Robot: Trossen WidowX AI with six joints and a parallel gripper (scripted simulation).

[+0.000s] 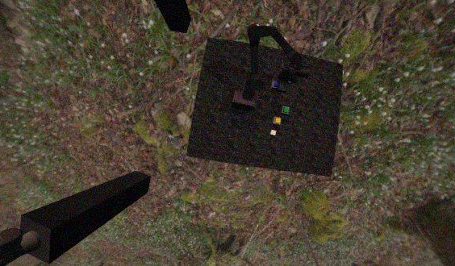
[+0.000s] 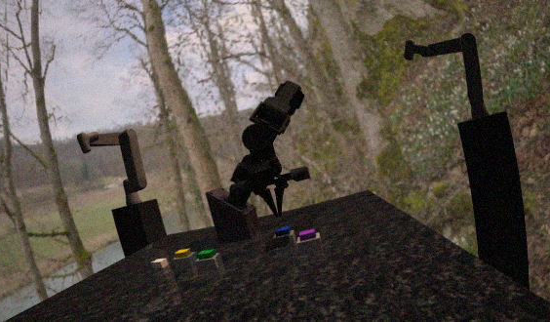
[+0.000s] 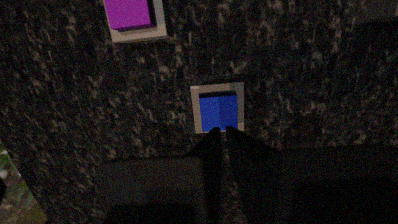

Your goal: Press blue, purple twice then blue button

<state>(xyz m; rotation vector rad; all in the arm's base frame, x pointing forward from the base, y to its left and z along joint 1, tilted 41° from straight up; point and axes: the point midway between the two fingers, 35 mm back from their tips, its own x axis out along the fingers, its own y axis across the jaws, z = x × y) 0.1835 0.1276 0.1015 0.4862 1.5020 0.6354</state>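
The blue button lies 40 mm below my gripper tip. Also, from my gripper tip: yellow button (70 mm ahead, 250 mm to the right, 40 mm below); purple button (90 mm ahead, 70 mm to the left, 40 mm below); green button (110 mm ahead, 160 mm to the right, 40 mm below).
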